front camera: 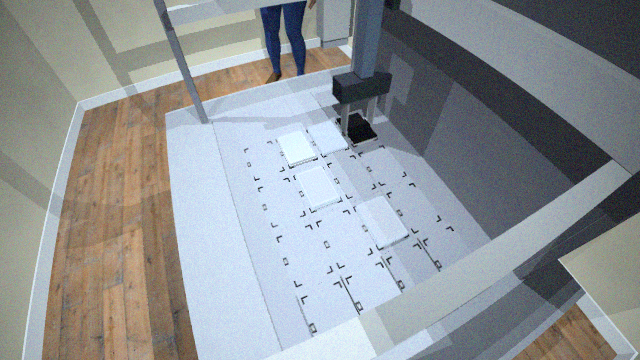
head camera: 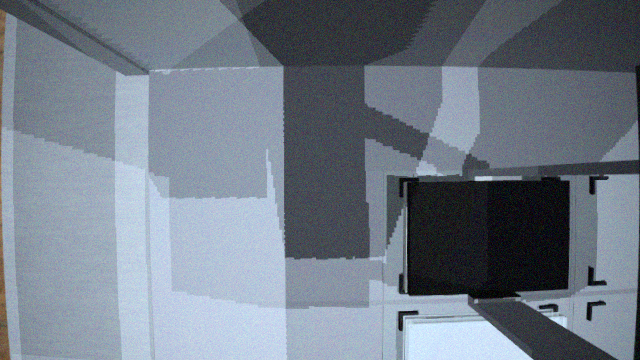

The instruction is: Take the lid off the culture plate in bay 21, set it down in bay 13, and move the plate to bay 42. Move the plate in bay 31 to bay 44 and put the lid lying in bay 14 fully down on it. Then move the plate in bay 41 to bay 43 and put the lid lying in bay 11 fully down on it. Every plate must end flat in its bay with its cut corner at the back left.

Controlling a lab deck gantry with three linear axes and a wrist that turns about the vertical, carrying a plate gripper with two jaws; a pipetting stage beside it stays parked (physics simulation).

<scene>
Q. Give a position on a white lid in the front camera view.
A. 296, 148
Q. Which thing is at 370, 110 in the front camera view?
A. My gripper.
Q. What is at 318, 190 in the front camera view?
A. A pale plate.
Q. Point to a bay 13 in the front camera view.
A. At 309, 263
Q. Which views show my gripper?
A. The front camera view and the head camera view: all of them.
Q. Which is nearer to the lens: the white lid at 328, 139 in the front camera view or the pale plate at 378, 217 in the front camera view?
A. The pale plate.
</scene>
